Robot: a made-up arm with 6 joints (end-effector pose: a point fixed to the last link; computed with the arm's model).
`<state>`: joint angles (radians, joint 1 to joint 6).
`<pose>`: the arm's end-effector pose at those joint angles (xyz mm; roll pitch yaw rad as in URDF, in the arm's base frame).
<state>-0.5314 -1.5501 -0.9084 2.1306 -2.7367 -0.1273</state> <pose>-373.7 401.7 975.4 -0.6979 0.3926 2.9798</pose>
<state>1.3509 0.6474 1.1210 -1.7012 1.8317 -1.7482</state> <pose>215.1 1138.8 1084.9 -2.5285 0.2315 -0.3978</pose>
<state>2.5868 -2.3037 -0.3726 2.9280 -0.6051 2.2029</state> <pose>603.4 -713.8 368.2 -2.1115 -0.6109 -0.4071</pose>
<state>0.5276 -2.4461 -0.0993 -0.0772 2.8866 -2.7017</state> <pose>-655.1 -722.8 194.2 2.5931 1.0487 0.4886</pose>
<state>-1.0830 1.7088 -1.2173 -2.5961 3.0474 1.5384</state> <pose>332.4 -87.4 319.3 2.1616 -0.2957 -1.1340</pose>
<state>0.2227 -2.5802 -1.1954 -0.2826 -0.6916 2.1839</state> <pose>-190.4 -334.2 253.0 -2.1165 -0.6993 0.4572</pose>
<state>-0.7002 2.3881 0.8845 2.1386 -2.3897 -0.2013</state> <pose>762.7 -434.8 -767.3 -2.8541 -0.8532 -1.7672</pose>
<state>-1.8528 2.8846 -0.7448 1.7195 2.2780 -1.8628</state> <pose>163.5 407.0 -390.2 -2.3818 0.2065 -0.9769</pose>
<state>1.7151 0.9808 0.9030 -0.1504 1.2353 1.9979</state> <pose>105.9 1303.9 788.4 -1.6388 -1.1318 1.3757</pose>
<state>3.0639 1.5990 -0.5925 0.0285 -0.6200 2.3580</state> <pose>-485.6 334.2 -91.8 0.7661 0.3302 -0.0602</pose>
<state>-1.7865 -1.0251 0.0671 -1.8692 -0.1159 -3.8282</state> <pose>127.9 177.6 1231.9 -0.8120 -1.1137 -1.5334</pose>
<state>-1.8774 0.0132 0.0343 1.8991 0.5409 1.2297</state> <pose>-86.0 -587.6 1542.9 -3.0952 0.1484 -1.3621</pose>
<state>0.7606 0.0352 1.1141 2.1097 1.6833 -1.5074</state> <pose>-46.3 165.3 1882.5 -1.1886 0.3467 1.8962</pose>
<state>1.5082 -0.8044 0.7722 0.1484 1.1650 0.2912</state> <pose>250.9 -670.3 1574.0 2.8495 -0.4001 -1.7814</pose>
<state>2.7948 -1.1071 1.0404 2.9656 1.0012 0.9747</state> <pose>947.7 -652.0 1244.8 1.9415 -1.1294 -3.1360</pose>
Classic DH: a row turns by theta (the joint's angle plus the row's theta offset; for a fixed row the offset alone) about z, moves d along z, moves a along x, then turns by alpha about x. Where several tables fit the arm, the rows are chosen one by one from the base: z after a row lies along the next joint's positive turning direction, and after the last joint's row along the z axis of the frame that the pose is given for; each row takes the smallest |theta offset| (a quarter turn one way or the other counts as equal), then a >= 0, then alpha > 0; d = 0 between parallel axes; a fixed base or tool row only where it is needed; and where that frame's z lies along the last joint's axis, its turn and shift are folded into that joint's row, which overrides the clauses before.
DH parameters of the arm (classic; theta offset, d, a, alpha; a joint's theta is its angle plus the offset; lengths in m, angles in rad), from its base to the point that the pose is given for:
joint 1: 0 0.4095 0 -1.5708
joint 2: -1.5708 0 0.8415 3.1416
joint 3: 0 0 0 -1.5708
joint 4: 0 -0.5811 0 1.5708
joint 5: 0 0.2956 0 -1.5708
joint 6: 1.5708 0 0 1.5708
tool (fixed): -1.5708 0 0 0

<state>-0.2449 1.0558 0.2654 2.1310 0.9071 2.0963</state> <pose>1317.9 -167.5 587.2 3.1211 0.8216 1.1249</pose>
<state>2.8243 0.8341 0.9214 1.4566 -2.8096 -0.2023</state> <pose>-1107.3 399.1 1318.1 -1.4481 0.1197 0.0149</pose>
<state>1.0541 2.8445 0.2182 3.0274 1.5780 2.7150</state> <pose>-375.2 -65.9 -710.8 -2.5140 -1.0512 -2.3190</pose>
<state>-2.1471 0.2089 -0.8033 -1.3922 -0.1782 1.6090</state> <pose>-172.5 -169.1 585.8 0.0719 1.0184 -1.8082</pose>
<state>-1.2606 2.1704 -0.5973 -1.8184 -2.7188 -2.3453</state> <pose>84.0 -24.6 -10.8 0.3969 -0.2418 -0.8385</pose>
